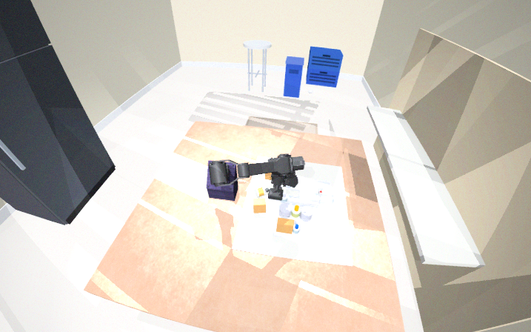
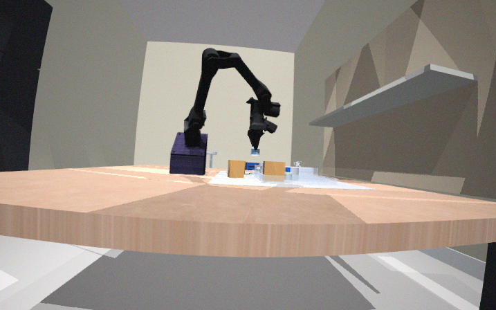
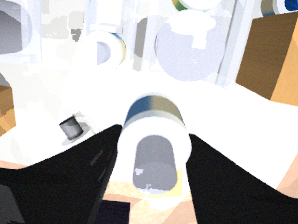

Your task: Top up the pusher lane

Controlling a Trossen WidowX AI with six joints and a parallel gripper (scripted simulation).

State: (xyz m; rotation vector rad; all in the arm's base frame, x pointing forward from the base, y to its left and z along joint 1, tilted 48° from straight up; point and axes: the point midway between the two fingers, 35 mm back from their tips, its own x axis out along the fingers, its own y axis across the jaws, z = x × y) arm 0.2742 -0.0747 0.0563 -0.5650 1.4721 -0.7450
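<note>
Right now the clear sprung lane is 190 mm ahead of my gripper tip, 100 mm below it and 60 mm to the left of it. Round my gripper tip: wall shelf 550 mm ahead, 250 mm above, 20 mm to the left; red-topped thing 230 mm ahead, 70 mm to the left, 50 mm below.
</note>
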